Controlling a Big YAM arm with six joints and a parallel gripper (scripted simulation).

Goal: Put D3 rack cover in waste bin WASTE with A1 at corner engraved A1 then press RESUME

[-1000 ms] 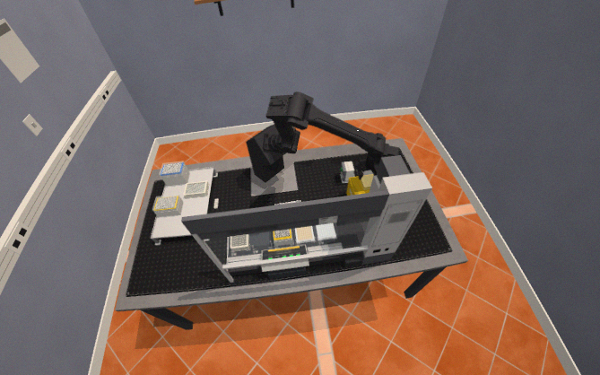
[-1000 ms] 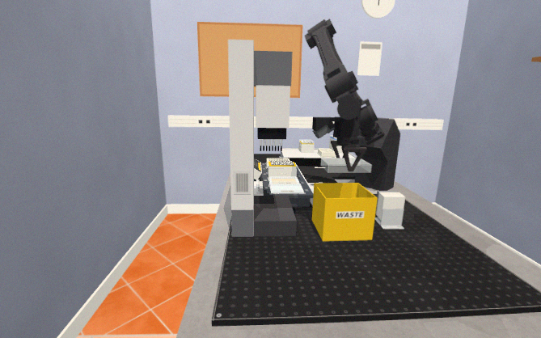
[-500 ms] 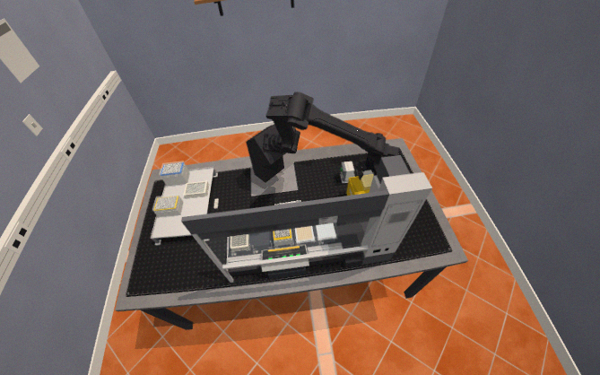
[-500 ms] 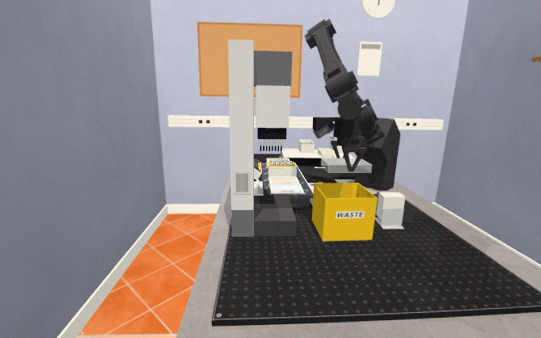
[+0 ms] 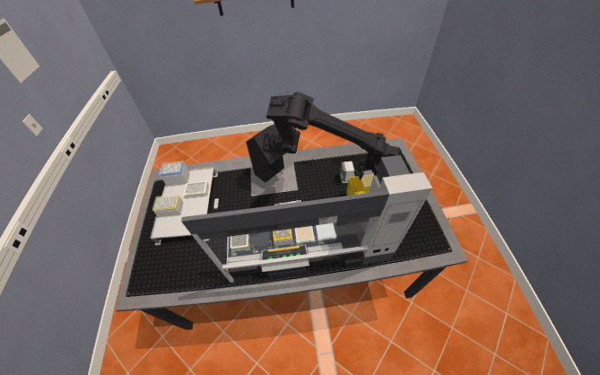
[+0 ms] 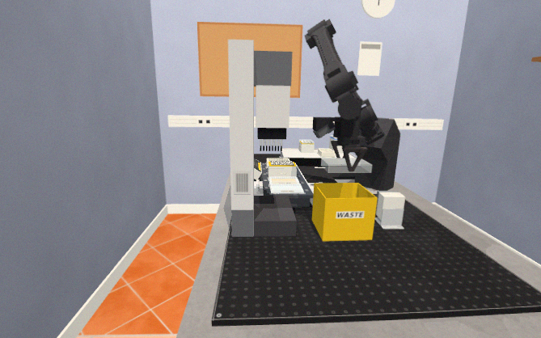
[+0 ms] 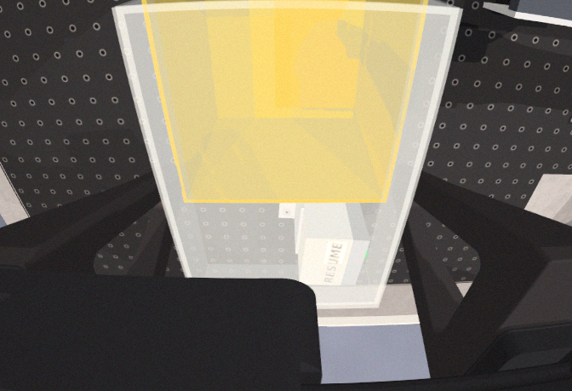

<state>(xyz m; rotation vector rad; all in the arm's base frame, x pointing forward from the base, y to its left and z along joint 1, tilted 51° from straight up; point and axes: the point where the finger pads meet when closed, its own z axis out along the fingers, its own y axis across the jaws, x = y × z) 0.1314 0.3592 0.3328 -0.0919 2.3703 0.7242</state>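
My gripper is now right at the clear cover. From my hand the other things lie so: tower: 310 mm ahead, 60 mm to the left, 60 mm above; yellow waste bin: 170 mm below; white resume box: 160 mm behind, 110 mm to the right, 150 mm below.
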